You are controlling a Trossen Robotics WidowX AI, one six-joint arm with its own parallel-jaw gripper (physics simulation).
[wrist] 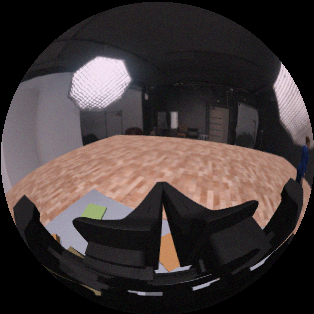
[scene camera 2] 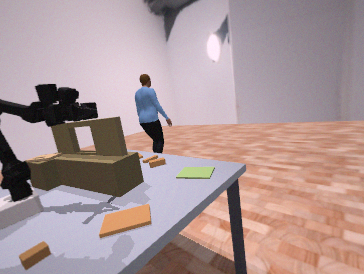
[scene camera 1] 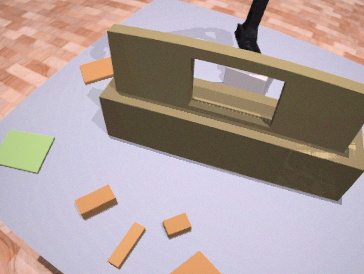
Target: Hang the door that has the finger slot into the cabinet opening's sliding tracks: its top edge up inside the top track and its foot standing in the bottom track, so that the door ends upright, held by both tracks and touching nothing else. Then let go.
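Seen in the pictures: gripper, fingertip midpoint: (wrist: 161, 185) (scene camera 2: 96, 111); arm's base, link origin: (scene camera 2: 22, 196).
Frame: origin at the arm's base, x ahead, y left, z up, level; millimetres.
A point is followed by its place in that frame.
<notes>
The olive cabinet (scene camera 1: 150, 75) (scene camera 2: 107, 172) stands on the table, with a rectangular opening in its upright wall above a long base. A light tan flat patch (scene camera 2: 46, 157) @(x 175, y 247, z 97 mm) shows on the base's top at the left in scene camera 2; I cannot tell whether it is the door. No finger slot can be made out on any panel. My gripper (scene camera 2: 95, 110) @(x 208, y -428, z 314 mm) (wrist: 161, 185) @(x 208, y -428, z 314 mm) is shut and empty, its fingertips together. It is raised near the top of the cabinet wall in scene camera 2. The tracks are too small or hidden to make out clearly.
A flat orange panel (scene camera 1: 97, 70) @(x 219, y -498, z -65 mm) (scene camera 2: 126, 220) @(x 185, y -506, z -65 mm) (wrist: 169, 252) @(x 192, y -485, z -65 mm) lies beyond the cabinet's end. A thin green square (scene camera 1: 26, 151) @(x 627, y -466, z -71 mm) (scene camera 2: 196, 172) @(x 622, y -493, z -71 mm) (wrist: 94, 211) @(x 631, y -517, z -71 mm) lies near the table edge. Orange blocks (scene camera 1: 96, 201) @(x 651, y -154, z -44 mm) (scene camera 1: 177, 225) @(x 603, y 53, z -49 mm) (scene camera 1: 127, 245) @(x 705, y -27, z -59 mm) and another orange piece (scene camera 1: 196, 265) @(x 667, y 139, z -64 mm) lie before the cabinet.
</notes>
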